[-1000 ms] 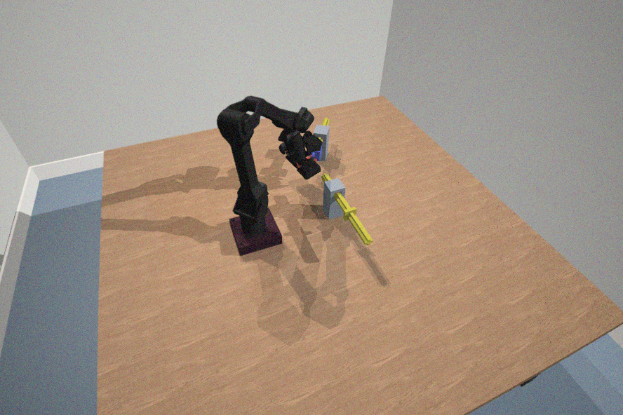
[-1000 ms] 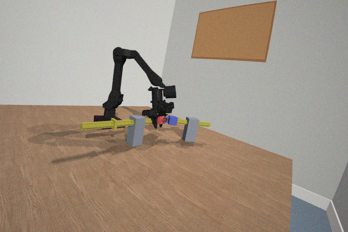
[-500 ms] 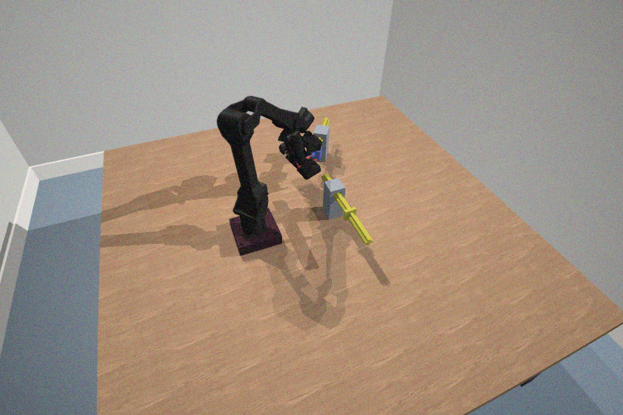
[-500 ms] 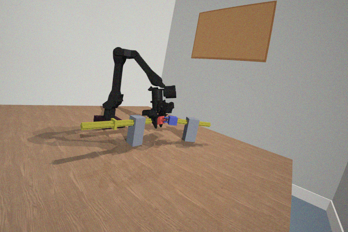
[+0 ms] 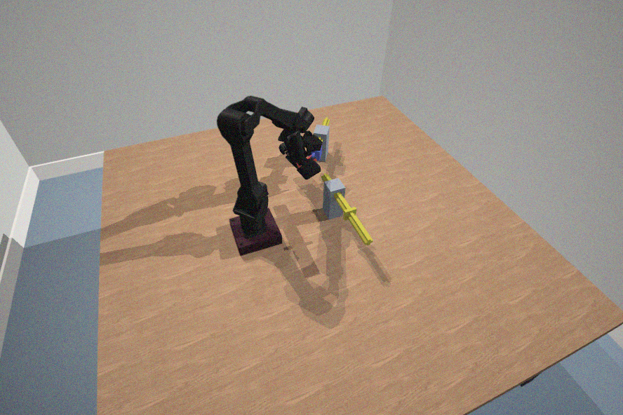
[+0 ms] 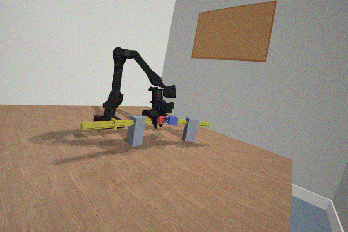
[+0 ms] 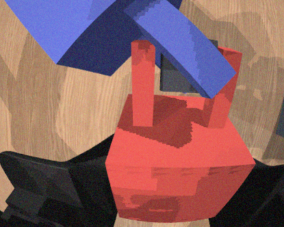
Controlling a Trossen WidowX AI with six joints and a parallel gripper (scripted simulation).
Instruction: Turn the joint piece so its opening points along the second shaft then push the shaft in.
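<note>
Right now the red joint piece is 4 cm above my gripper tip.
</note>
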